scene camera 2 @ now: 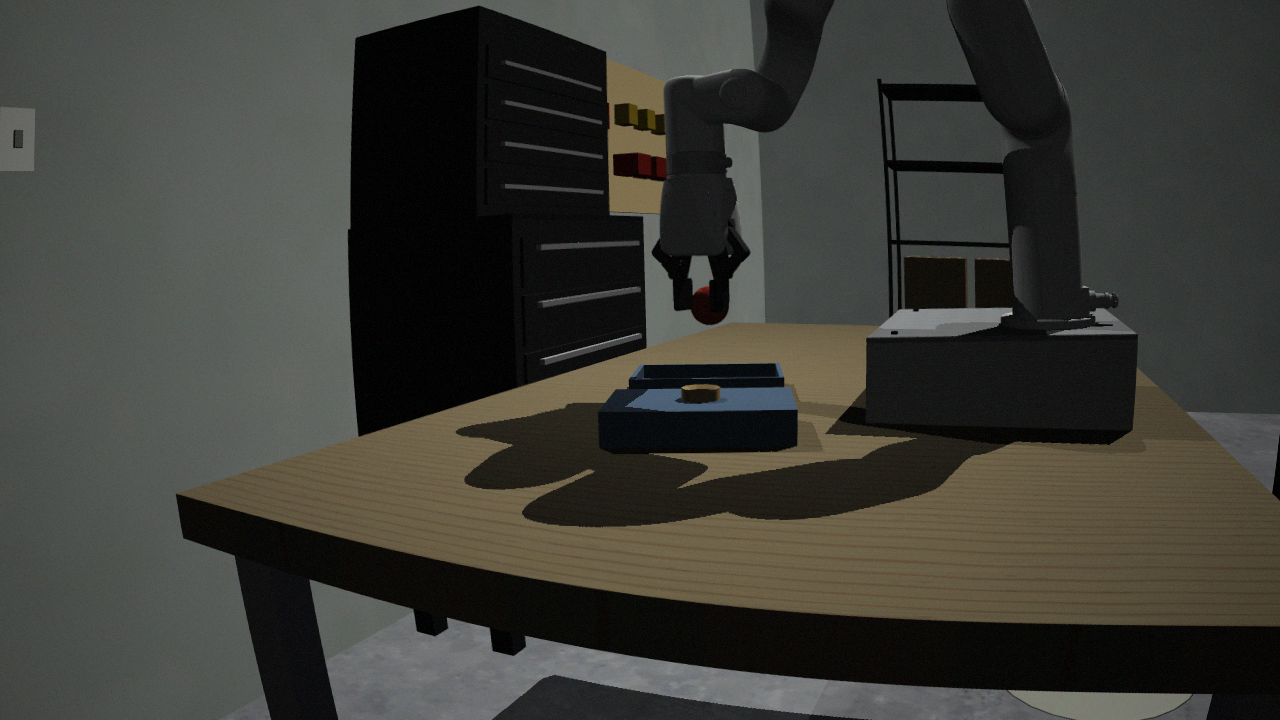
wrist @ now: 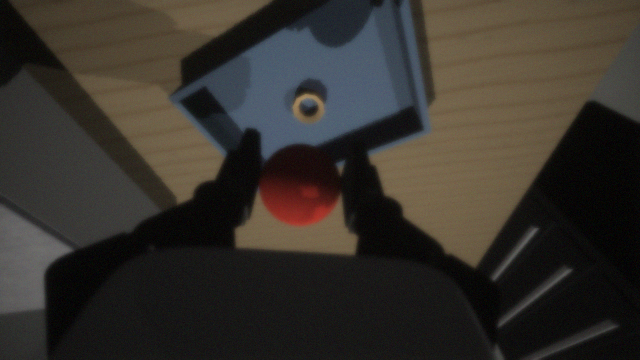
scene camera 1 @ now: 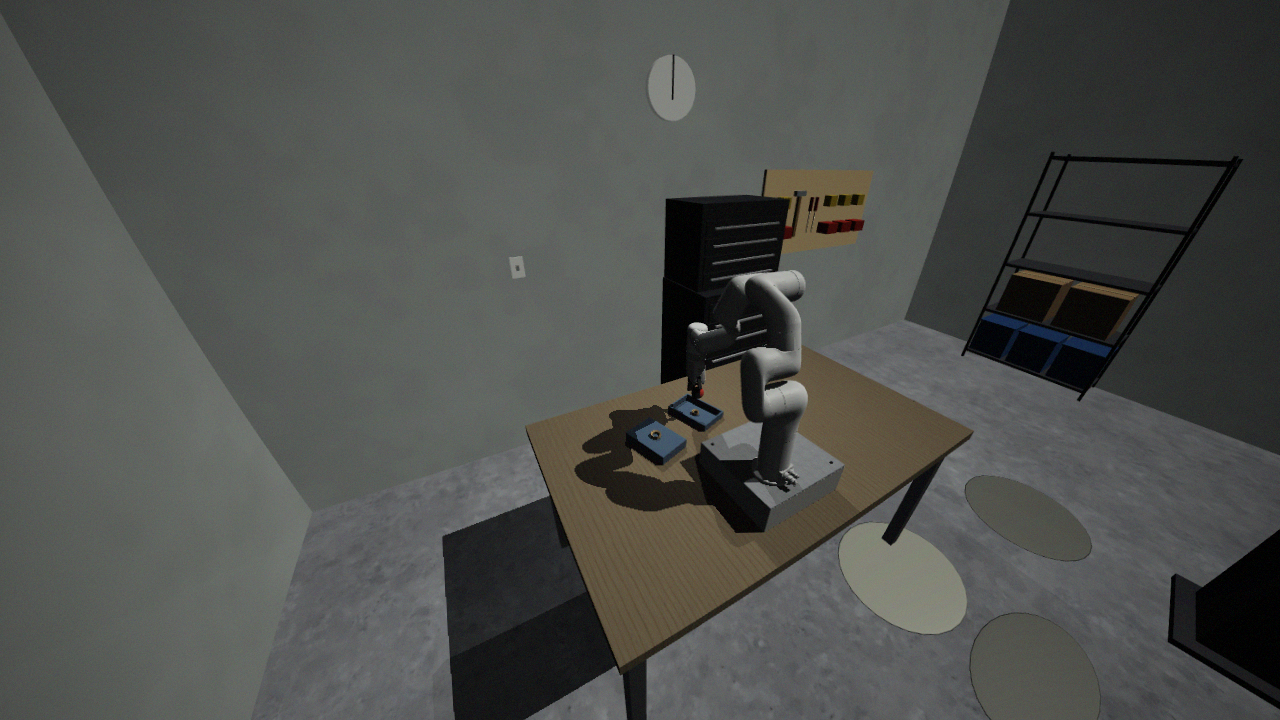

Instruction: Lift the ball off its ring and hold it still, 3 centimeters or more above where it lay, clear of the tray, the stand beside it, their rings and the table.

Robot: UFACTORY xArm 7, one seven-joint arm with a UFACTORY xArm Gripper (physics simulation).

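Seen in the pictures: gripper, fingertip midpoint: (scene camera 2: 701,310) (wrist: 304,155) (scene camera 1: 693,394); arm's base, origin of the base link: (scene camera 2: 1048,323) (scene camera 1: 771,470).
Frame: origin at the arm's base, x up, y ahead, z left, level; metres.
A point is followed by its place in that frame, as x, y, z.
The red ball (scene camera 1: 699,392) (scene camera 2: 709,308) @[0.006, 0.435, -0.069] (wrist: 300,187) @[0.027, 0.446, -0.079] is between the fingertips of my gripper (scene camera 2: 700,297) @[0.003, 0.447, -0.077] (wrist: 304,155) @[0.003, 0.447, -0.077], which is shut on it and points down. The ball hangs in the air, well above the blue open tray (scene camera 1: 706,419) @[-0.100, 0.386, -0.104] (wrist: 275,75) @[-0.101, 0.423, -0.061], with a visible gap below it in the second scene view. A small tan ring (wrist: 308,120) @[-0.090, 0.440, -0.105] stands empty on the tray floor. The blue stand (scene camera 1: 666,449) @[-0.068, 0.317, 0.161] (scene camera 2: 698,433) @[-0.089, 0.385, 0.213] is beside the tray, nearer the second scene camera, and bears another empty tan ring (scene camera 2: 700,394) @[-0.060, 0.394, 0.167]. The ball touches neither tray, stand, rings nor table.
The wooden table (scene camera 1: 626,555) @[-0.103, 0.083, 0.482] (scene camera 2: 895,573) @[-0.104, 0.188, 0.529] carries the arm's grey base block (scene camera 1: 805,488) @[0.003, -0.104, -0.020] (scene camera 2: 993,380) @[-0.053, 0.083, 0.099] beside the tray and stand. A black drawer cabinet (scene camera 1: 687,241) (scene camera 2: 416,179) stands behind the table. The arm's shadow falls across the stand and the table.
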